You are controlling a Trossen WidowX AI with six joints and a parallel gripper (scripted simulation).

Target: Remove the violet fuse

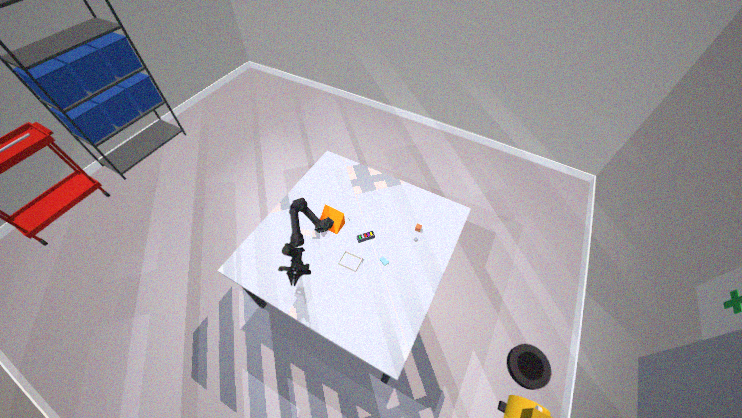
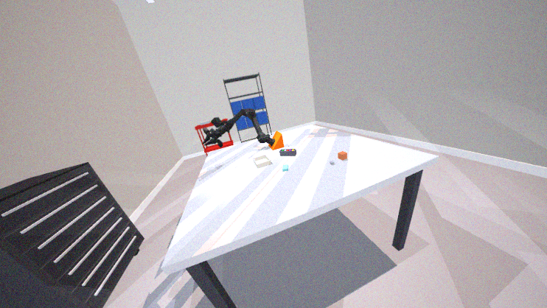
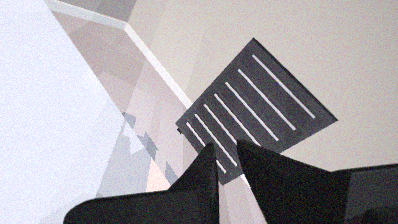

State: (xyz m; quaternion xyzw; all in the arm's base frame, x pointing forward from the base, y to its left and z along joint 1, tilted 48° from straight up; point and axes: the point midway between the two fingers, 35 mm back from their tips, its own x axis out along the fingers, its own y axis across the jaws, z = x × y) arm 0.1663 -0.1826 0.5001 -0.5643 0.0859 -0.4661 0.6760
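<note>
Right now the violet fuse is 610 mm to the left of my gripper tip, 190 mm below it and 70 mm ahead of it. The rest, counted from my gripper tip: shallow white tray (380 mm to the left, 210 mm below, 90 mm ahead); green fuse (560 mm to the left, 190 mm below, 40 mm ahead); white fuse (570 mm to the left, 190 mm below, 50 mm ahead).
</note>
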